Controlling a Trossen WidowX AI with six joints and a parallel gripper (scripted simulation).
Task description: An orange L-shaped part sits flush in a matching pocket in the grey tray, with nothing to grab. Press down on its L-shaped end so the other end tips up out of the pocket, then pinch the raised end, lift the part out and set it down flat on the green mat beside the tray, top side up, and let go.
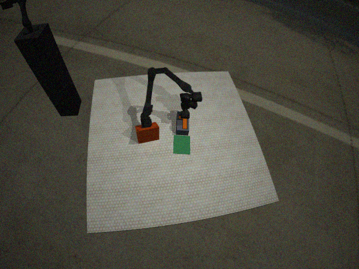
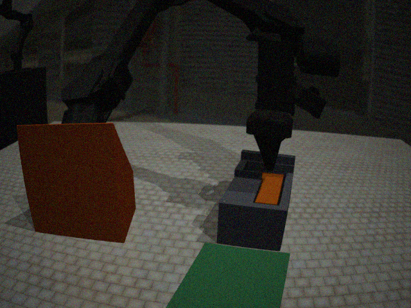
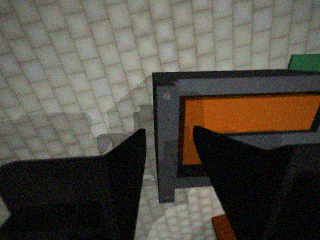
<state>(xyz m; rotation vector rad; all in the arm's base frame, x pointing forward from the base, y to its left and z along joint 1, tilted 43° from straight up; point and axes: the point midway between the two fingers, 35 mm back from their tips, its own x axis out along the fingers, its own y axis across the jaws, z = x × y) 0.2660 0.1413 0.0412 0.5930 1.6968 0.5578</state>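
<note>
Now: the orange L-shaped part 50 mm to the right of my gripper tip, 20 mm below it and 10 mm behind it. Also, from my gripper tip: green mat: 220 mm to the right, 80 mm below, 30 mm behind.
</note>
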